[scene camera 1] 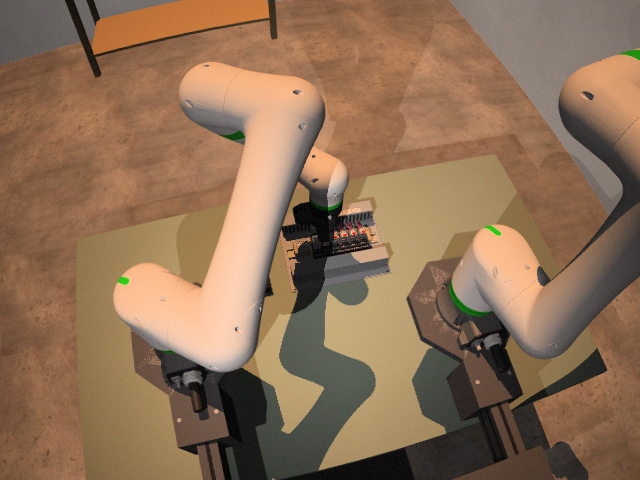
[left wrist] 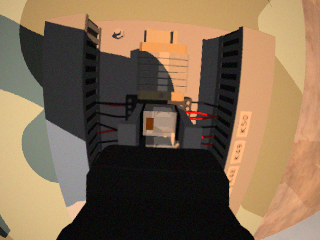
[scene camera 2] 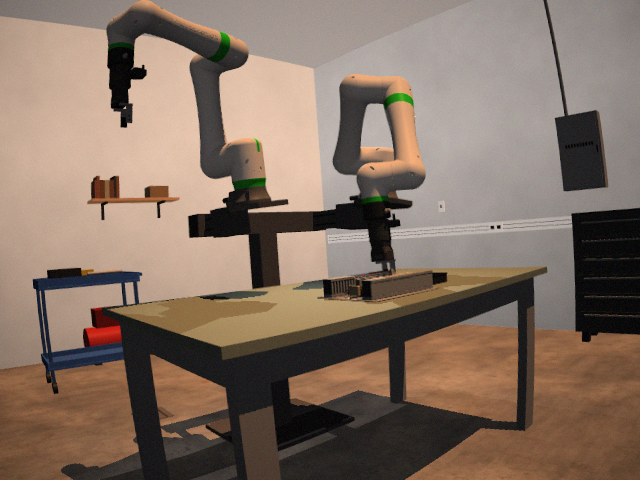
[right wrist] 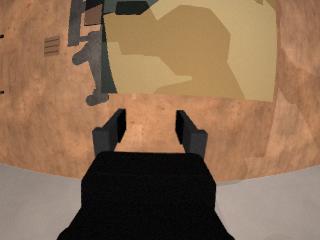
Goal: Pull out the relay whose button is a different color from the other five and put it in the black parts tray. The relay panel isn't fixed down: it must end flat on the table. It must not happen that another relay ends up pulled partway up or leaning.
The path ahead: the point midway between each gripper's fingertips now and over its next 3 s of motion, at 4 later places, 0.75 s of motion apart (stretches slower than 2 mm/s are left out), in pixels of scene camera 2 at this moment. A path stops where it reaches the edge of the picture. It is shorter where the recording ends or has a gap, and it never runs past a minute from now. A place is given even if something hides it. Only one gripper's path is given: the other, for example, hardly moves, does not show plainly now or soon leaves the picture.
My left gripper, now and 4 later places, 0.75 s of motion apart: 390,278; 389,275; 389,267; 389,257; 388,254
